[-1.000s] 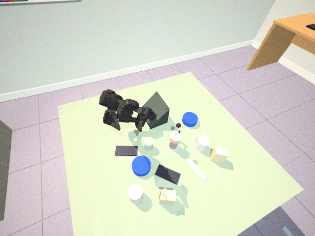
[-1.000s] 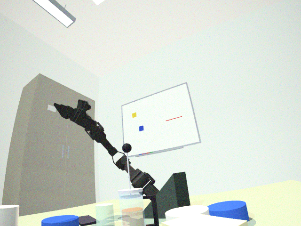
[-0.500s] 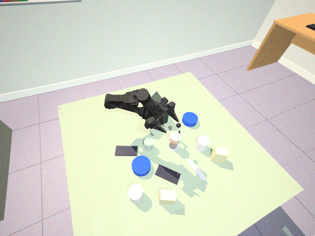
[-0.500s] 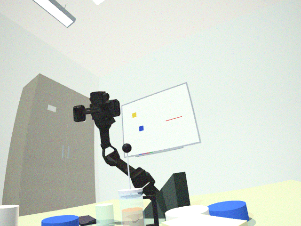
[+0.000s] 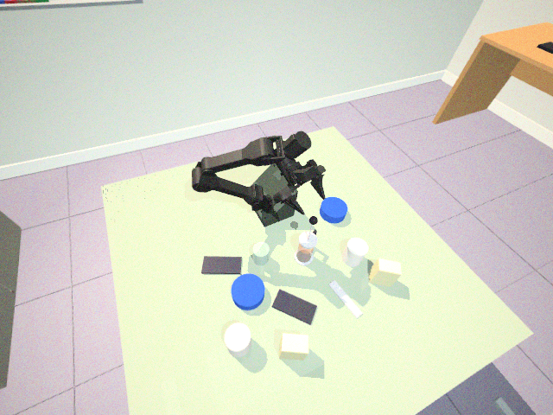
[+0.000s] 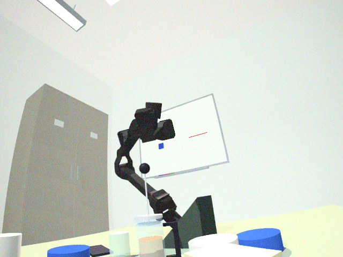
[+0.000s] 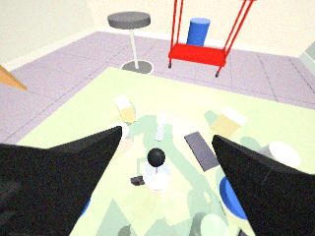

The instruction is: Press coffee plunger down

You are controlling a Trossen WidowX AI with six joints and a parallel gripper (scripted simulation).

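Now: the coffee press 1 cm behind my gripper tip, 3 cm to the left of it and 21 cm below it. Also, from my gripper tip: pale green cup 9 cm behind, 14 cm to the right, 30 cm below.
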